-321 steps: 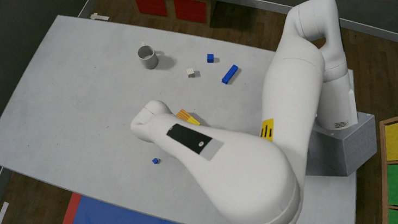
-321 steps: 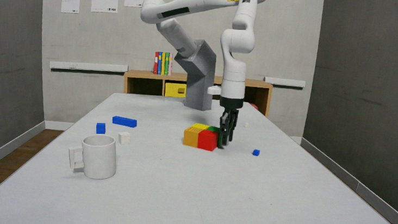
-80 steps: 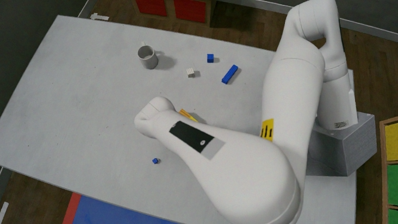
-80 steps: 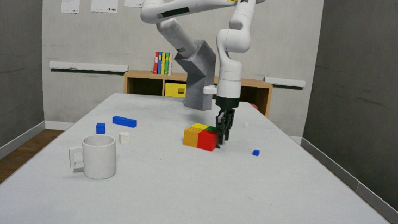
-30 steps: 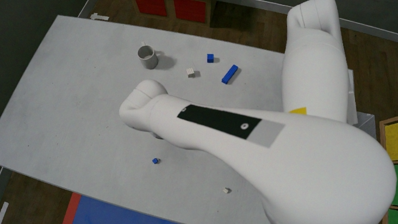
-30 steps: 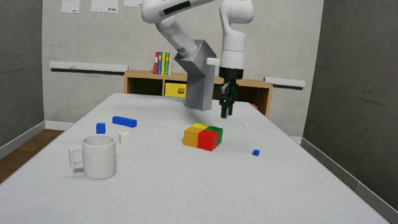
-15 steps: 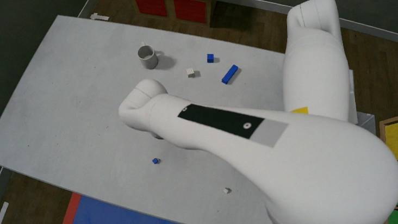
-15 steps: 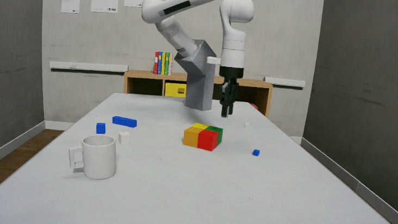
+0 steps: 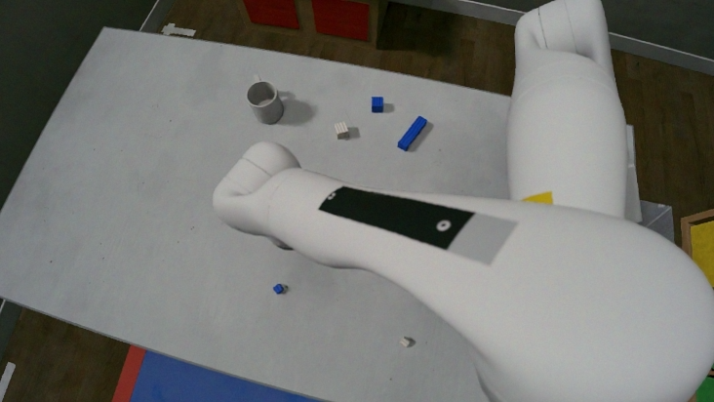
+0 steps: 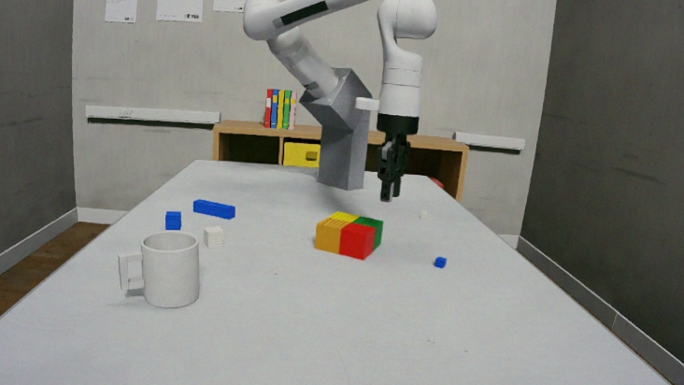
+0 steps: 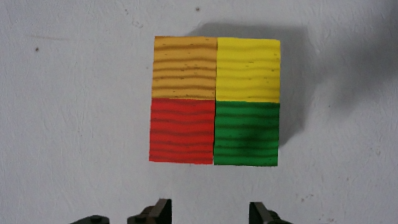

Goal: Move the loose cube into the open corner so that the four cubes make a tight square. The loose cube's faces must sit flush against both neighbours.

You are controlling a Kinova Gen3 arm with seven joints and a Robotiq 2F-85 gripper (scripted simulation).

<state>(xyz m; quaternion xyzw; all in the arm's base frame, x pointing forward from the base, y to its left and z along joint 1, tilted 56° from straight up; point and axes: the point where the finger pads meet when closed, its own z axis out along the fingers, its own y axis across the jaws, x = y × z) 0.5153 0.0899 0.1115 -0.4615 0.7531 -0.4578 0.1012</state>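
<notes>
My hand is 50 mm past the green cube, 20 mm to the left of it and 100 mm above it. The rest, counted from my hand: yellow cube 90 mm behind, 50 mm to the right, 100 mm below; then red cube 10 mm behind, 50 mm to the right, 100 mm below; then orange cube 50 mm behind, 90 mm to the right, 100 mm below.
</notes>
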